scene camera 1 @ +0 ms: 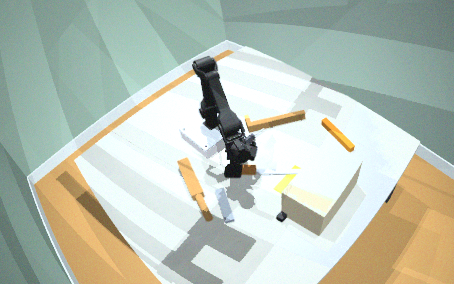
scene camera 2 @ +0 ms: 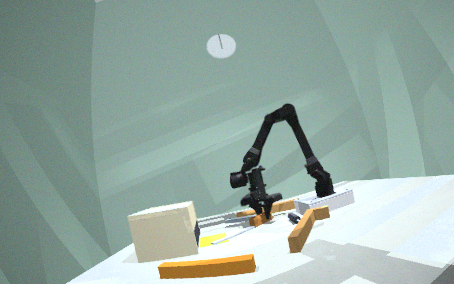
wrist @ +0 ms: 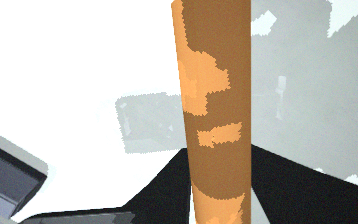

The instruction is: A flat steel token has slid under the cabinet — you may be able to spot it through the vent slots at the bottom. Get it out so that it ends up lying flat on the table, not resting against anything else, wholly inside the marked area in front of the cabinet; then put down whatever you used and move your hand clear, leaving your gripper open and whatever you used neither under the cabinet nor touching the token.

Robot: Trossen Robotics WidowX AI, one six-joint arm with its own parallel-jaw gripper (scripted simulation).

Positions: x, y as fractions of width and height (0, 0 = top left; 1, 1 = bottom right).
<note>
In view: my gripper (scene camera 2: 0.58, 0.77), an orange L-shaped piece (scene camera 2: 0.66, 0.84) and an orange paddle (scene camera 1: 0.42, 0.62).
My gripper shows as well in the wrist view (wrist: 0.60, 0.68). The wrist view does not show the orange L-shaped piece: it is out of frame. The wrist view misses the orange paddle: it is out of frame.
</note>
